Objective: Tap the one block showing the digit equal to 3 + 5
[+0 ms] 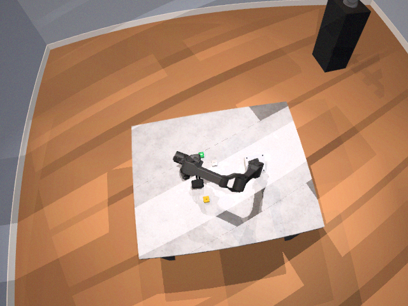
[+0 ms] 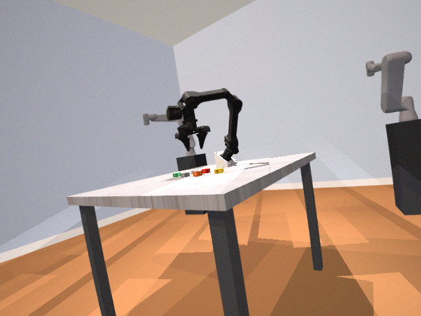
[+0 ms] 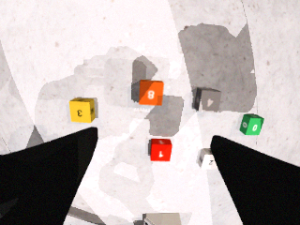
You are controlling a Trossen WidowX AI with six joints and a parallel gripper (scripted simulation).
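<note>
Right now the orange block is 1 cm ahead of my gripper tip and 11 cm below it. From my gripper tip the other things lie so: yellow block: 1 cm behind, 11 cm to the left, 11 cm below; then grey block: 1 cm behind, 9 cm to the right, 11 cm below; then red block: 9 cm behind, 1 cm to the right, 11 cm below.
</note>
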